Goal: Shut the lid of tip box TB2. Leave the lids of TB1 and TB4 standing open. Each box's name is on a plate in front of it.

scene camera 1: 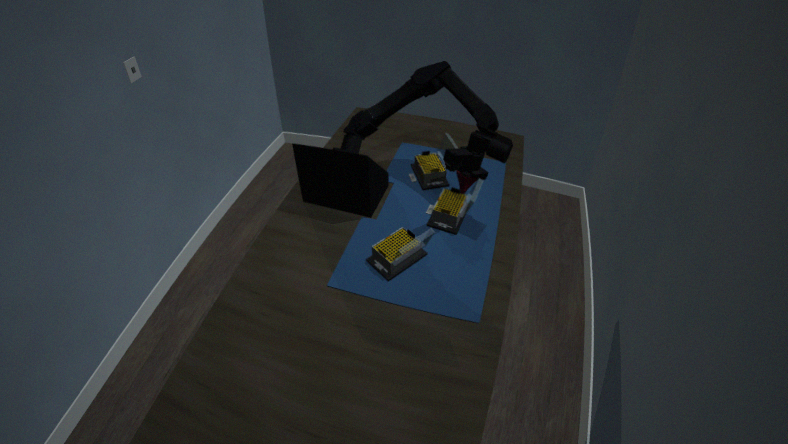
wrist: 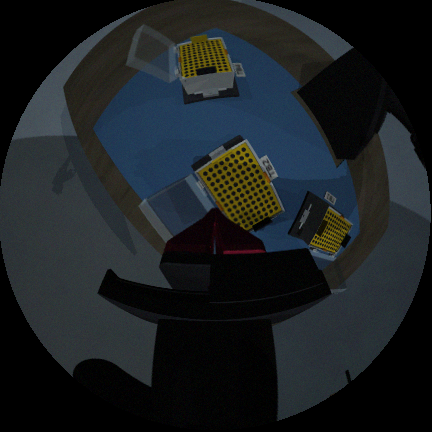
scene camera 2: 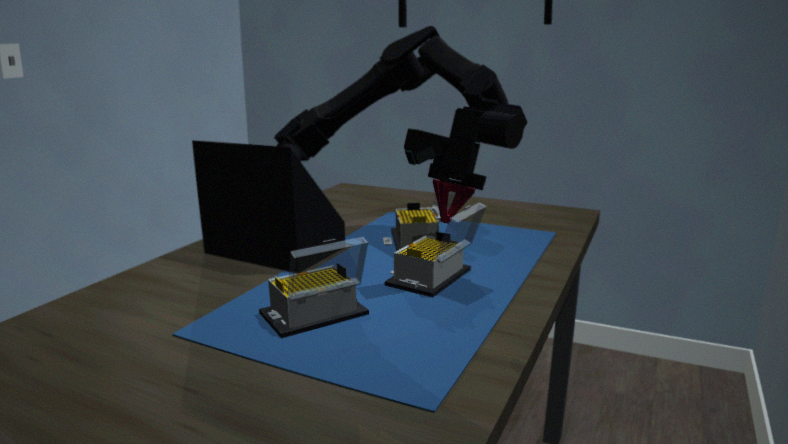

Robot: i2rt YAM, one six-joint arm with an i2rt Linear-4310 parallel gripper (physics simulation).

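Where they show: gripper, fingertip midpoint: (scene camera 1: pixel 462 193) (wrist: pixel 214 212) (scene camera 2: pixel 444 222); arm's base at its link origin: (scene camera 1: pixel 347 158) (scene camera 2: pixel 275 178).
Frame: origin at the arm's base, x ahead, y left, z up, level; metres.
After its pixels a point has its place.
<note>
Tip box TB2 (scene camera 1: pixel 449 204) @[x 0.349, y -0.041, z -0.108 m] (scene camera 2: pixel 428 264) (wrist: pixel 242 185) @[x 0.346, y -0.036, z -0.109 m] is the middle box, with a yellow rack. Its clear lid (scene camera 1: pixel 476 191) @[x 0.429, y -0.059, z -0.023 m] (scene camera 2: pixel 468 225) @[x 0.430, y -0.048, z -0.048 m] (wrist: pixel 177 202) @[x 0.413, y -0.083, z -0.067 m] stands open, leaning outward. Its name plate (wrist: pixel 268 167) @[x 0.286, y -0.016, z -0.164 m] reads TB2. My gripper (scene camera 1: pixel 464 190) @[x 0.386, y -0.048, z -0.047 m] (scene camera 2: pixel 445 220) @[x 0.386, y -0.048, z -0.047 m] (wrist: pixel 214 212) @[x 0.386, y -0.048, z -0.047 m] is shut and empty. Its tips are low, by the rear end of TB2 near the lid's hinge side; whether they touch the lid I cannot tell. TB4 (scene camera 1: pixel 395 250) @[x 0.215, y -0.268, z -0.109 m] (scene camera 2: pixel 319 303) (wrist: pixel 205 60) @[x 0.224, y -0.230, z -0.109 m] has its lid (scene camera 1: pixel 425 237) @[x 0.299, y -0.279, z -0.024 m] (scene camera 2: pixel 355 260) @[x 0.303, y -0.262, z -0.053 m] (wrist: pixel 152 52) @[x 0.273, y -0.290, z -0.065 m] open. TB1 (scene camera 1: pixel 430 168) @[x 0.262, y 0.139, z -0.107 m] (scene camera 2: pixel 416 226) (wrist: pixel 330 231) @[x 0.262, y 0.162, z -0.110 m] has its lid (scene camera 1: pixel 451 140) @[x 0.327, y 0.204, z -0.015 m] open.
The boxes stand on a blue mat (scene camera 1: pixel 435 292) @[x 0.348, y -0.354, z -0.166 m] (scene camera 2: pixel 386 358) @[x 0.383, y -0.340, z -0.166 m] (wrist: pixel 145 135) @[x 0.401, y -0.238, z -0.166 m] on a wooden table (scene camera 1: pixel 330 358) @[x 0.114, y -0.621, z -0.169 m] (scene camera 2: pixel 110 341) @[x -0.045, y -0.447, z -0.169 m]. A large black block (scene camera 1: pixel 336 179) @[x -0.016, y -0.077, z -0.031 m] (scene camera 2: pixel 248 204) @[x -0.020, y -0.077, z -0.039 m] (wrist: pixel 345 105) @[x 0.105, y -0.022, z -0.070 m] stands at the arm's base, left of the mat in the scene views.
</note>
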